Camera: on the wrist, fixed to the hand. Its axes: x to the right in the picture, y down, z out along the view.
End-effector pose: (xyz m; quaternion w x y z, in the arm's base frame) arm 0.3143 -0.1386 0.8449 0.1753 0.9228 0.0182 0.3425
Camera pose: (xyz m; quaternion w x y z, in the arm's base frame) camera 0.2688 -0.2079 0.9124 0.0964 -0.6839 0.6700 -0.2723
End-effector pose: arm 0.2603 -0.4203 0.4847 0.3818 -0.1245 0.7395 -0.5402
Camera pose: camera 0.2449 -0.3444 0.4110 0.7195 0.3766 0.5789 -0.0727
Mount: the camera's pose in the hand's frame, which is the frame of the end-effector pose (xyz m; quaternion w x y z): -0.0032 0.0916 -0.0550 0.6953 -0.0256 -0.0986 0.7115
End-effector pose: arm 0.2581 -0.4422 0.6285 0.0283 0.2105 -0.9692 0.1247
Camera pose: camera 0.2231 -0.3463 0.6603 0.1592 0.5316 0.8296 -0.0613
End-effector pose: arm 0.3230 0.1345 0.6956 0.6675 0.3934 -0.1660 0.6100
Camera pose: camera 0.2216 0.1674 0.6880 0.0238 0.1985 -0.4767 0.8560
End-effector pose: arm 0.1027 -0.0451 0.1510 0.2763 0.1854 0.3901 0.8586
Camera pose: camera 0.0456 -0.1280 0.1869 0.3755 -0.4840 -0.0901 -0.7852
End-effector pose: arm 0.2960 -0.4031 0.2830 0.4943 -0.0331 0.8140 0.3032
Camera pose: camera 0.2221 -0.3583 0.3459 0.2074 0.5734 0.5330 0.5866
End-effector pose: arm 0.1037 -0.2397 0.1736 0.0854 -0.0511 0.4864 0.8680
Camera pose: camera 0.0890 -0.3339 0.2220 0.5116 -0.3939 -0.3439 -0.6818
